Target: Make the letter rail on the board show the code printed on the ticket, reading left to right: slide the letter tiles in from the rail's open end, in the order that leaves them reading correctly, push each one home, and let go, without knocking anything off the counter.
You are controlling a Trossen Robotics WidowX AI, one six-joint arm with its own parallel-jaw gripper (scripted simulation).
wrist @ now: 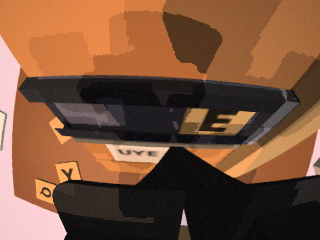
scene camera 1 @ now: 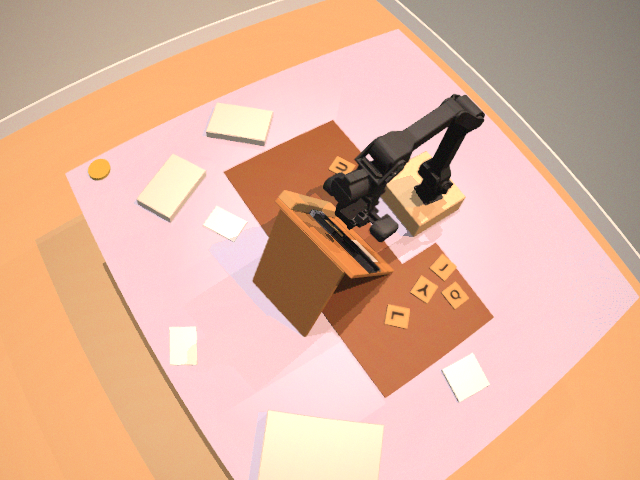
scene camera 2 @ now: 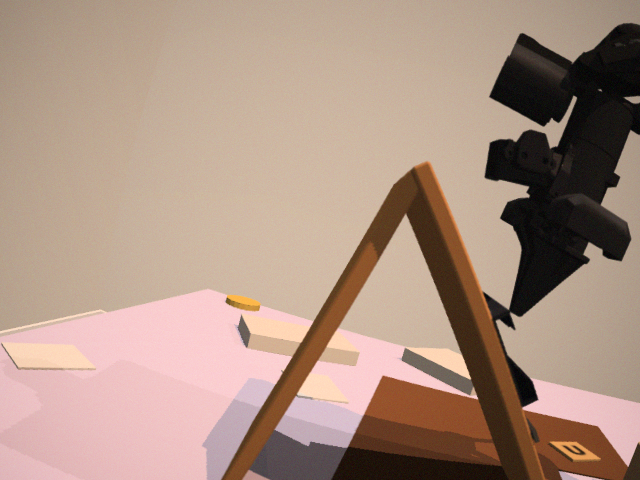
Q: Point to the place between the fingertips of my gripper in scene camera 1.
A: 349,228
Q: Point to a wooden a-frame board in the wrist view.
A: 110,79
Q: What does my gripper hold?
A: Nothing.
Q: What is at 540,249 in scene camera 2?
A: My gripper.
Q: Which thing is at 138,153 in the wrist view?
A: A white ticket.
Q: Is my gripper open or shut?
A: Shut.
